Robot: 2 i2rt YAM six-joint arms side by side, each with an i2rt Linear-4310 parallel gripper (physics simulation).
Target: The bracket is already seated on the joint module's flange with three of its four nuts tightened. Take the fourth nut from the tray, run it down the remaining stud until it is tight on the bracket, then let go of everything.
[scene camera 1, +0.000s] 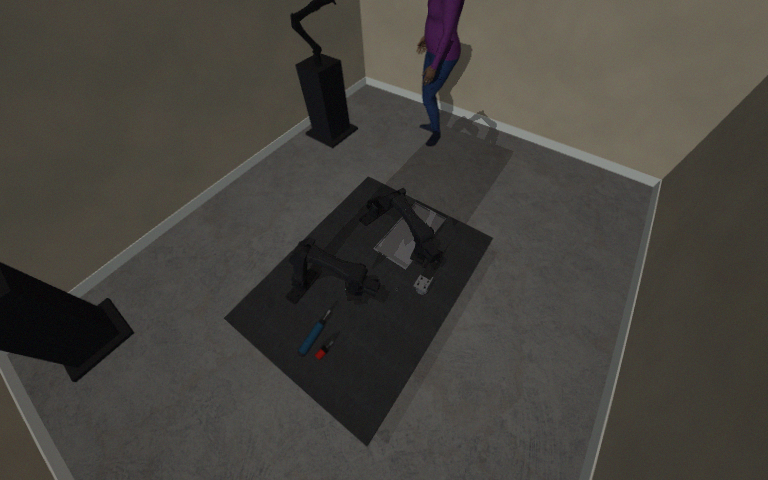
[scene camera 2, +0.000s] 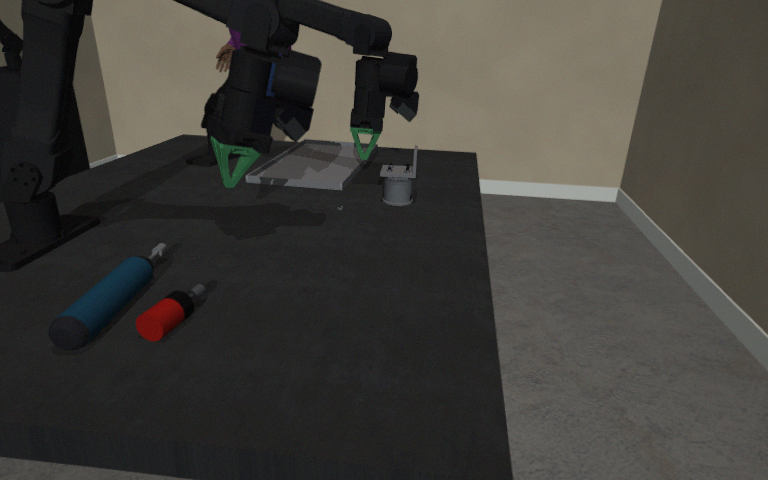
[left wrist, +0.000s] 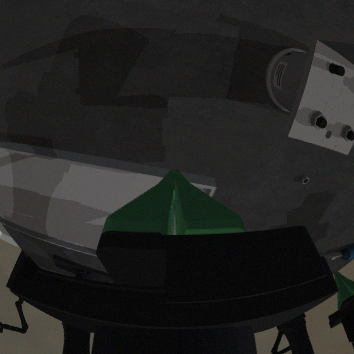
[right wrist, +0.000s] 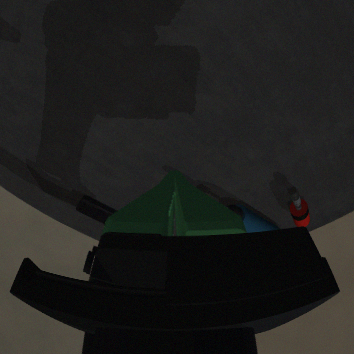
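Seen in the pictures: left gripper, fingertip midpoint: [scene camera 1: 417, 261] [scene camera 2: 363, 159] [left wrist: 173, 177]; right gripper, fingertip midpoint: [scene camera 1: 351, 295] [scene camera 2: 228, 187] [left wrist: 334, 272] [right wrist: 174, 177]; left arm's base, link origin: [scene camera 1: 374, 214] [left wrist: 88, 270]; right arm's base, link origin: [scene camera 1: 303, 286] [scene camera 2: 40, 242].
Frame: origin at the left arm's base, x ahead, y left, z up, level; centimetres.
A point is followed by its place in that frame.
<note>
The grey bracket [scene camera 1: 422, 282] @[z 6.7, x 53.5, y -14.4 cm] [scene camera 2: 392, 171] @[z 6.6, x 53.2, y -16.3 cm] [left wrist: 320, 102] @[z 6.6, x 52.8, y -12.9 cm] sits on the round joint module [scene camera 2: 397, 191] @[z 2.9, x 54.8, y -17.3 cm] [left wrist: 282, 80] @[z 2.8, x 52.8, y -11.9 cm], near the table's right edge in scene camera 2. Dark studs stand up through the bracket; nuts show around two of them in the left wrist view. A small loose nut [scene camera 2: 340, 207] @[z 0.5, x 45.8, y -24.8 cm] [left wrist: 305, 180] @[z 0.5, x 45.6, y -24.4 cm] lies on the table beside the module. The tray [scene camera 2: 294, 183] @[z 0.7, x 30.0, y -14.9 cm] [left wrist: 214, 190] @[z 1.6, x 40.2, y -12.9 cm] lies behind, with its inside partly hidden. My left gripper [scene camera 2: 364, 159] @[z 5.9, x 43.2, y -7.1 cm] [left wrist: 173, 177] @[z 5.9, x 43.2, y -7.1 cm] is shut and empty, above the tray's edge. My right gripper [scene camera 2: 229, 185] @[z 8.7, x 35.9, y -45.3 cm] [right wrist: 174, 177] @[z 8.7, x 35.9, y -45.3 cm] is shut and empty, above the table, left of the nut in scene camera 2.
A blue-handled driver [scene camera 1: 310, 337] @[z 4.1, x 37.3, y -71.0 cm] [scene camera 2: 107, 294] @[z 3.7, x 38.9, y -72.5 cm] and a short red-handled driver [scene camera 1: 321, 353] @[z 3.3, x 46.3, y -71.4 cm] [scene camera 2: 164, 314] @[z 2.9, x 46.9, y -72.6 cm] [right wrist: 299, 212] @[z 2.8, x 45.3, y -68.3 cm] lie on the table [scene camera 1: 368, 396] @[z 0.0, x 73.1, y -66.8 cm]. A person [scene camera 1: 441, 33] stands behind the table. A black pedestal [scene camera 1: 323, 96] carries another arm.
</note>
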